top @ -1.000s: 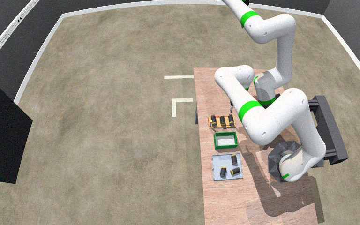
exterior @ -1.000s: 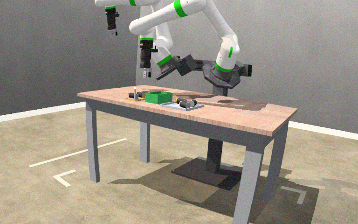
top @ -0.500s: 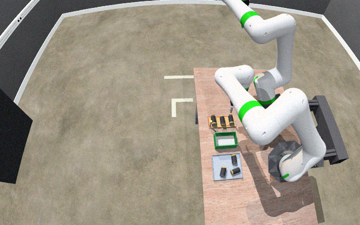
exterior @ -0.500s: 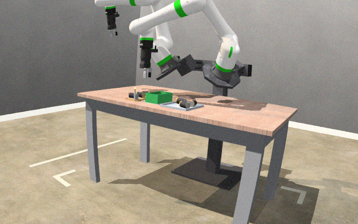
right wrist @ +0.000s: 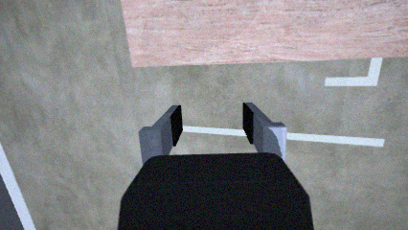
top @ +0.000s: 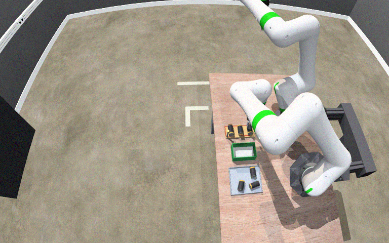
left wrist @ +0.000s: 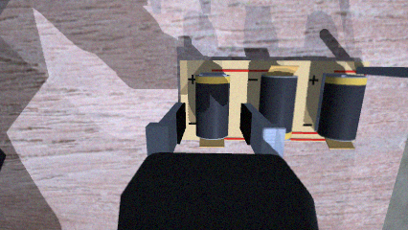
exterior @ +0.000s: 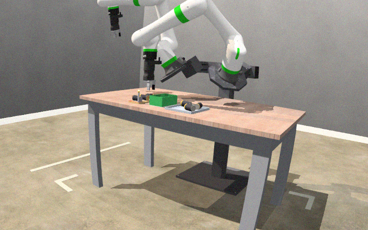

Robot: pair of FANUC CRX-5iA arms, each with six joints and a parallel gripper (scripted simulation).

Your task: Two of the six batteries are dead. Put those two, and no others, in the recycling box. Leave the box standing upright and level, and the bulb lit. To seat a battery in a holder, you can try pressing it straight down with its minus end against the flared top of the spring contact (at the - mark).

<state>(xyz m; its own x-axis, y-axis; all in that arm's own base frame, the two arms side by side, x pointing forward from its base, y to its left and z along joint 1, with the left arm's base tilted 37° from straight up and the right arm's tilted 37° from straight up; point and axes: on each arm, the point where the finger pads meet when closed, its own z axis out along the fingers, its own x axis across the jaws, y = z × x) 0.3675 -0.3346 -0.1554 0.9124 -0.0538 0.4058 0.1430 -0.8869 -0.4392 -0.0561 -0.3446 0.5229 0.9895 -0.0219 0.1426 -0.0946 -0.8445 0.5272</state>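
Observation:
Right now the grey tray is 100 mm ahead of my left hand, 330 mm to the left of it and 80 mm below it. Also, from my left hand: green recycling box: 80 mm ahead, 150 mm to the left, 70 mm below.

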